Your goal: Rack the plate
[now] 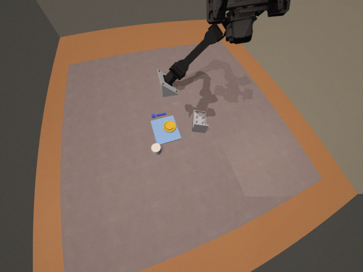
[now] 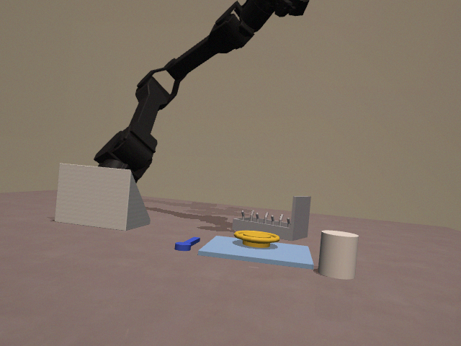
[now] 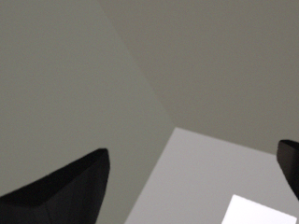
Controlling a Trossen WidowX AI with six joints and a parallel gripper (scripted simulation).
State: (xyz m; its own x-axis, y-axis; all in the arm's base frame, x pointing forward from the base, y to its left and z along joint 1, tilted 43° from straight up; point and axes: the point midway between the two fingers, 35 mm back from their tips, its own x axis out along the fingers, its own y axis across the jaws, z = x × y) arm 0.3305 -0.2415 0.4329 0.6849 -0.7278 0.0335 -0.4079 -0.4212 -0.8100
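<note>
Now: the yellow plate 3 cm behind my gripper tip, 15 cm to the right of it and 55 cm below it. Also, from my gripper tip: cream cup: 8 cm ahead, 24 cm to the right, 54 cm below; grey dish rack: 4 cm behind, 2 cm to the left, 54 cm below; light blue mat: 2 cm behind, 17 cm to the right, 56 cm below.
</note>
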